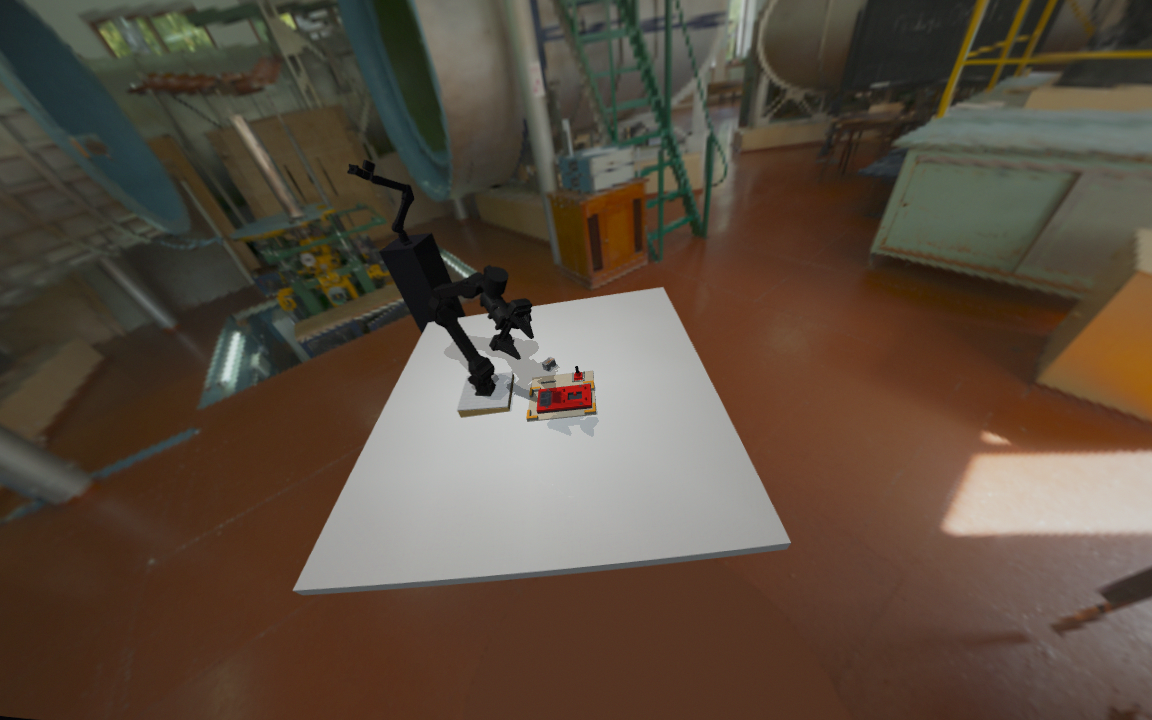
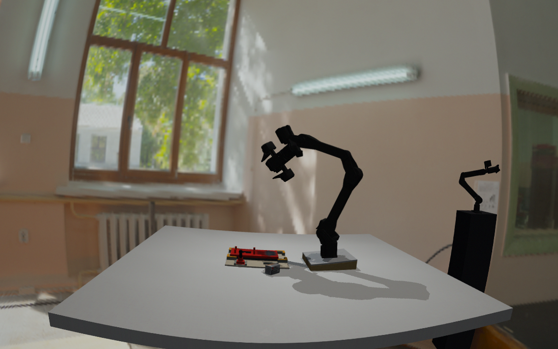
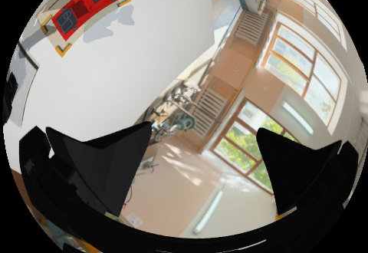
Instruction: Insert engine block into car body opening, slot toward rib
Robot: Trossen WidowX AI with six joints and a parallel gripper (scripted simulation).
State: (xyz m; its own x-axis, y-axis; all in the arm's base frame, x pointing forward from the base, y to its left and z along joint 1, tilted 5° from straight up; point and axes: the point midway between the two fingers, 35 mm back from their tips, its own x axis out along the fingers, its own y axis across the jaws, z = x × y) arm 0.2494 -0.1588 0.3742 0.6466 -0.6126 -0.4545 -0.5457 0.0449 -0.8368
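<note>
The grey engine block is 8 cm behind my gripper tip, 34 cm to the left of it and 36 cm below it.
</note>
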